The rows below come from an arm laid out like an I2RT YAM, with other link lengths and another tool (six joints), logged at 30 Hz.
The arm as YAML. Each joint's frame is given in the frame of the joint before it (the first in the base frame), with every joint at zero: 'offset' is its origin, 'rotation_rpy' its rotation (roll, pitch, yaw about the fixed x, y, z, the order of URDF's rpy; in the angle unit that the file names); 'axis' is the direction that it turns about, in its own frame. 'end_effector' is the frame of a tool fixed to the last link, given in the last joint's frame.
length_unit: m
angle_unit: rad
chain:
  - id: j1
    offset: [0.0, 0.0, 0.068]
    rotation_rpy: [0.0, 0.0, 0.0]
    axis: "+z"
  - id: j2
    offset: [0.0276, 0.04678, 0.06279]
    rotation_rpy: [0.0, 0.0, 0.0]
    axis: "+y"
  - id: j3
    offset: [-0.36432, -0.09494, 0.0]
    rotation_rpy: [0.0, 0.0, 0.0]
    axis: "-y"
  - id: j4
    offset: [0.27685, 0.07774, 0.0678]
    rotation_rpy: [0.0, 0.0, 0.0]
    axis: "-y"
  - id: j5
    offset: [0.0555, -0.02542, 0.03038]
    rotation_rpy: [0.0, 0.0, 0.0]
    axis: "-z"
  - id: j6
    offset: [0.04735, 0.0, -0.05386]
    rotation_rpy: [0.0, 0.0, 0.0]
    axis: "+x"
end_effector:
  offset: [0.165, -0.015, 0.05]
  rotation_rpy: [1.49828, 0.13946, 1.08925]
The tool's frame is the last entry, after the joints.
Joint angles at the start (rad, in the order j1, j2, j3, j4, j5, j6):
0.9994, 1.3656, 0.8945, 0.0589, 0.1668, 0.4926
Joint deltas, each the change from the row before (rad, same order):
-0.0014, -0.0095, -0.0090, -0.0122, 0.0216, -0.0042
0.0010, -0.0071, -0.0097, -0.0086, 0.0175, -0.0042
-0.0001, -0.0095, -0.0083, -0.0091, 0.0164, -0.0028
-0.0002, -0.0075, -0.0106, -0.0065, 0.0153, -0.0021
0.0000, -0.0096, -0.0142, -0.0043, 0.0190, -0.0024
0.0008, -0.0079, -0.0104, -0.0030, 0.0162, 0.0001
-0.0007, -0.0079, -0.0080, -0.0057, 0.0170, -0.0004
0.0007, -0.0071, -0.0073, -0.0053, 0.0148, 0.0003
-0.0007, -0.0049, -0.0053, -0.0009, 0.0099, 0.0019
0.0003, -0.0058, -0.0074, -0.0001, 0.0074, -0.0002
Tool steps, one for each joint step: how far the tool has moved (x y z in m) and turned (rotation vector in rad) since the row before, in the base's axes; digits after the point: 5 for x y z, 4 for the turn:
0.00091, -0.00760, -0.00263, -0.0173, -0.0038, -0.0195
-0.00017, -0.00562, -0.00327, -0.0161, -0.0028, -0.0132
-0.00010, -0.00611, -0.00167, -0.0123, -0.0033, -0.0138
-0.00010, -0.00579, -0.00313, -0.0131, -0.0017, -0.0131
-0.00018, -0.00703, -0.00339, -0.0136, -0.0037, -0.0160
-0.00020, -0.00552, -0.00203, -0.0085, -0.0031, -0.0137
0.00040, -0.00602, -0.00136, -0.0093, -0.0036, -0.0157
-0.00017, -0.00498, -0.00134, -0.0081, -0.0026, -0.0126
0.00035, -0.00364, -0.00048, -0.0022, -0.0021, -0.0103
-0.00052, -0.00316, -0.00106, -0.0034, -0.0021, -0.0062

